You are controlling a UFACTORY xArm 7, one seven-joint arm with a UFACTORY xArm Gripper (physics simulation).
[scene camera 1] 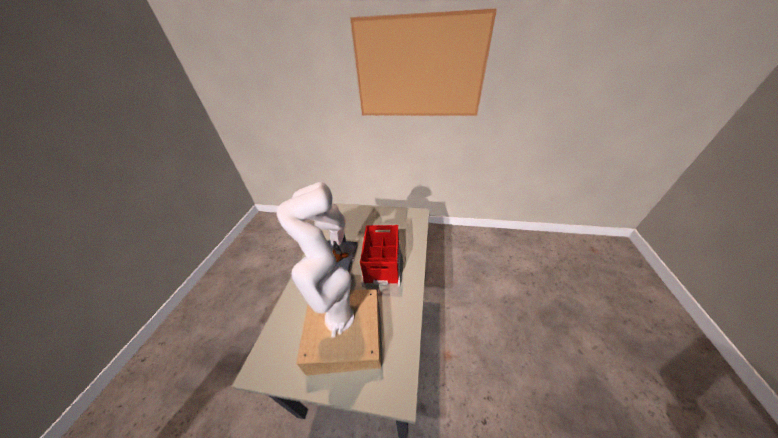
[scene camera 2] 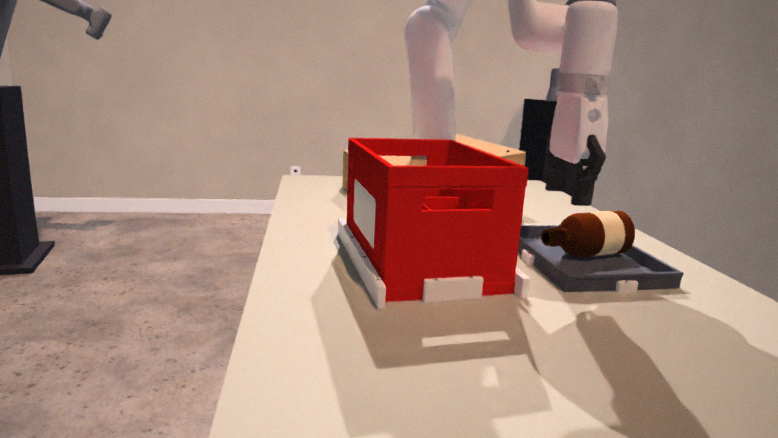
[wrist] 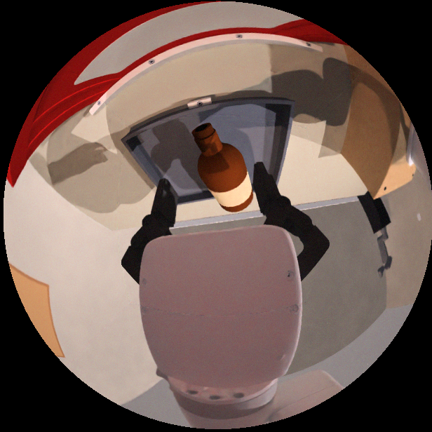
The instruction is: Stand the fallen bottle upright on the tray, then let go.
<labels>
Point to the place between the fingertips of my gripper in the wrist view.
211, 178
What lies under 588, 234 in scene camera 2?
A brown bottle.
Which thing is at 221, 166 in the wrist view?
A brown bottle.
</labels>
